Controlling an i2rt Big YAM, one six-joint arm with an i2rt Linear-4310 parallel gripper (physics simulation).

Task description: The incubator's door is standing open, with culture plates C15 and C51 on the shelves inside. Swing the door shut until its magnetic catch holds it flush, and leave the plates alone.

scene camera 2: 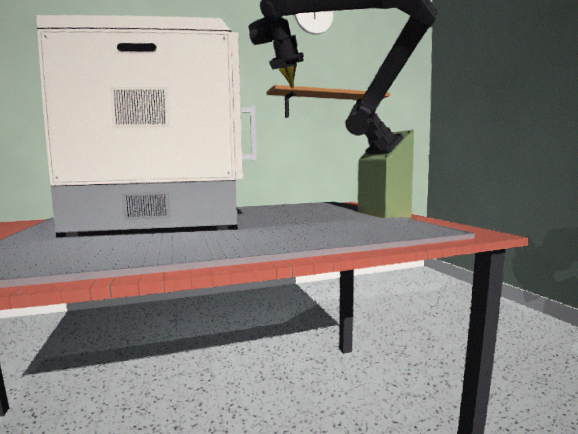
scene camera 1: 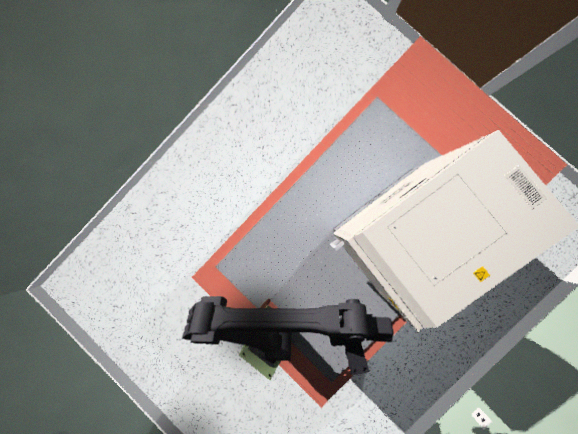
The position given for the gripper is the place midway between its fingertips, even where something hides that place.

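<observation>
Visible in the scene are the gripper (scene camera 2: 292,87) and a cream incubator (scene camera 2: 142,114), and scene camera 1 has a view of the incubator (scene camera 1: 445,233) too.
</observation>
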